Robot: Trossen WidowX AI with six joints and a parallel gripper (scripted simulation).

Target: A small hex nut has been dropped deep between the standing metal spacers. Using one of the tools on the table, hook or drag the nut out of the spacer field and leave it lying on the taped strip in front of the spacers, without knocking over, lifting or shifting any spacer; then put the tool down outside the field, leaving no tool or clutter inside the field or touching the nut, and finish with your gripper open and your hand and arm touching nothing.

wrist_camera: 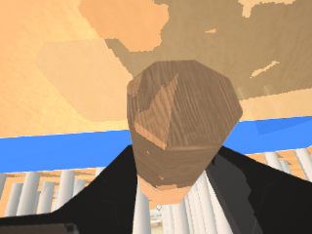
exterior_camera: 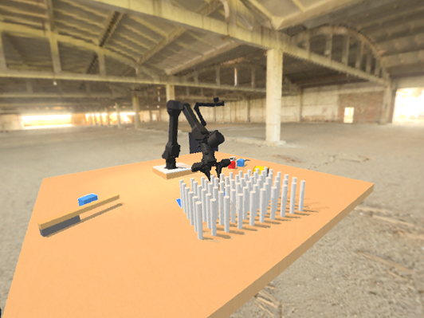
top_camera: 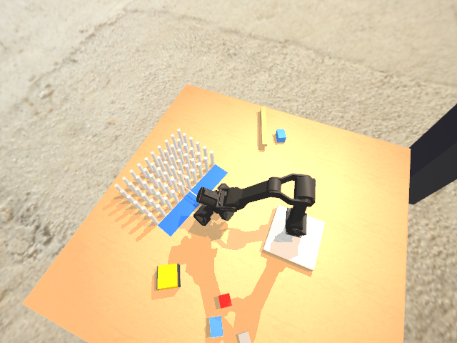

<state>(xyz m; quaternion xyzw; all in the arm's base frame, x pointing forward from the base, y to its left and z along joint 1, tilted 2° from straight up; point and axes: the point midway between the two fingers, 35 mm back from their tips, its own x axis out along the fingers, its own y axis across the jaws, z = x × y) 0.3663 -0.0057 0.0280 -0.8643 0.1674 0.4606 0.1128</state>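
Right now my gripper tip is 70 mm short of the blue taped strip, 30 mm to the left of it and 30 mm above it. From my gripper tip the other things lie so: hook tool (90 mm ahead, 40 mm to the right); then red block (180 mm behind, 340 mm to the left, 10 mm below); then hex nut (230 mm ahead, 100 mm to the right, 30 mm below).
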